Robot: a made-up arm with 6 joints.
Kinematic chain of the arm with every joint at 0, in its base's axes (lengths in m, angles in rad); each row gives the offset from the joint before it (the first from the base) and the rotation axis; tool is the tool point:
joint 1: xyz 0 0 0.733 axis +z
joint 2: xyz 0.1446 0 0 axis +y
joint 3: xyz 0 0 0.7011 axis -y
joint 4: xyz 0 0 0.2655 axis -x
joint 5: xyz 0.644 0 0 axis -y
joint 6: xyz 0.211 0 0 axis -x
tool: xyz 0 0 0
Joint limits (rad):
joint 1: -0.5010..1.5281
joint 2: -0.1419..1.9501
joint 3: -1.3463..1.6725
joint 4: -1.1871..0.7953
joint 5: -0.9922..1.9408
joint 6: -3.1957..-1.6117
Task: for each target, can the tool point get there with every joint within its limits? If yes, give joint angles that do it. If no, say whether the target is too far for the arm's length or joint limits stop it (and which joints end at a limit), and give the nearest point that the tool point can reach.
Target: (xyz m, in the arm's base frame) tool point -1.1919 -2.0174 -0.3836
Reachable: no: too far | nearest point 0.1266 -0.2882 -0.0634 | short by 2.198 m
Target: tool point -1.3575 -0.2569 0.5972
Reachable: no: joint limits stop it (at a limit: joint 1, joint 2, joint 3, joint 4, joint 5) | nearest point -0.1630 0.0218 0.3935 | short by 1.243 m
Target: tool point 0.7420 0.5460 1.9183
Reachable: yes | joints 0.8267 0.3890 0.6682 -0.9954 1.6731 -2.7607
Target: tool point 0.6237 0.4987 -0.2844
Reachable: yes | joints 0.8148 1.7780 -0.2600 -0.8813 0.7557 -2.1619
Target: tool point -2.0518 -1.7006 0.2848
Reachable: no: too far | nearest point -0.0672 -0.1661 0.2529 | short by 2.509 m
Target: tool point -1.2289 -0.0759 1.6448
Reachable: no: joint limits stop it (at a limit: joint 2, joint 3) | nearest point -0.5626 -0.0347 1.9101 | short by 0.718 m
